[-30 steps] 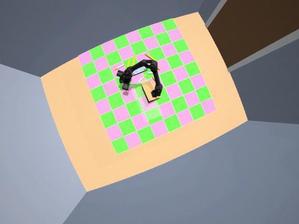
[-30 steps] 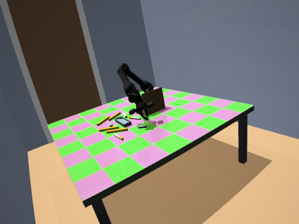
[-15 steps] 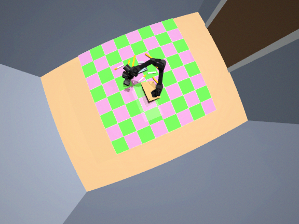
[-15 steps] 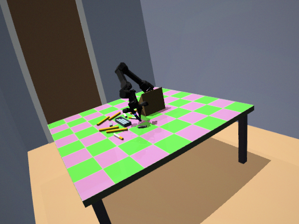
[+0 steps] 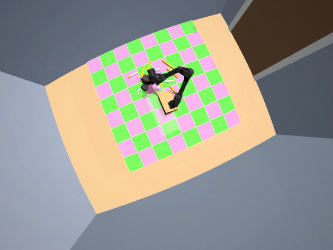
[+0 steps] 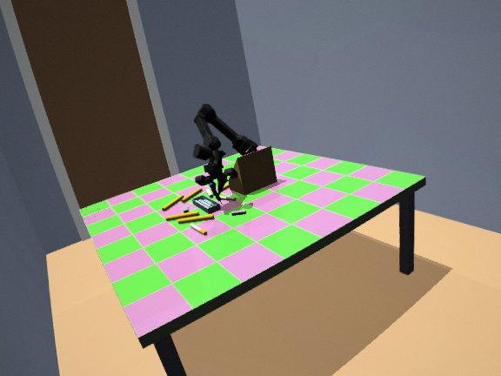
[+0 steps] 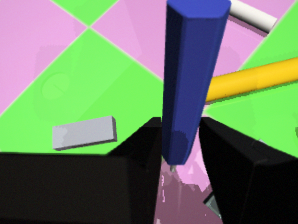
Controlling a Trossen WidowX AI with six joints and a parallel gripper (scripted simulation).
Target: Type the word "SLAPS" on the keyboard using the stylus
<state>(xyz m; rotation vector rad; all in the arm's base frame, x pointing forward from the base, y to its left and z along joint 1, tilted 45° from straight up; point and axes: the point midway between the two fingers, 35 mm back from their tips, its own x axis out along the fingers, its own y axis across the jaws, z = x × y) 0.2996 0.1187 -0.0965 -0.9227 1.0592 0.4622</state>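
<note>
My gripper tip is 100 mm short of the grey block, 180 mm to the left of it and 80 mm above it. Also, from my gripper tip: blue stylus (10 mm behind, 20 mm below).
</note>
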